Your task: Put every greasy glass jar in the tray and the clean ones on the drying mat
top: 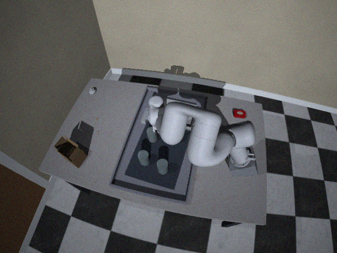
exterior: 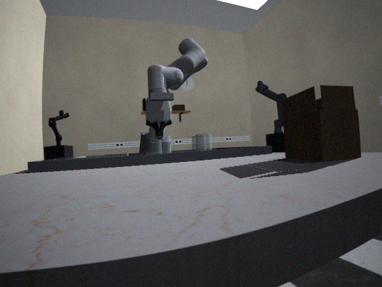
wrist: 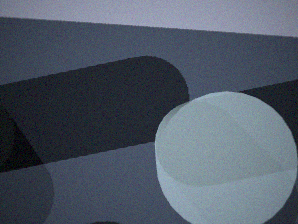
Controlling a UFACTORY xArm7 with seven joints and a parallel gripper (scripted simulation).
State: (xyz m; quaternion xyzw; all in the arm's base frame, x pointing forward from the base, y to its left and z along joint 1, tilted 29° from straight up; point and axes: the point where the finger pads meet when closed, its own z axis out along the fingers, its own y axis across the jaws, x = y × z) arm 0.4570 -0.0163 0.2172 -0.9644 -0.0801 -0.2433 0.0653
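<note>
Right now my hand is 10 cm above the dark drying mat, 8 cm to the right of it and 4 cm past it. Also, from my hand: light grey tray 23 cm to the right, 9 cm below, 1 cm ahead; red object 44 cm to the right, 44 cm behind, 8 cm below; cardboard box 46 cm ahead, 36 cm to the left, 4 cm below.
</note>
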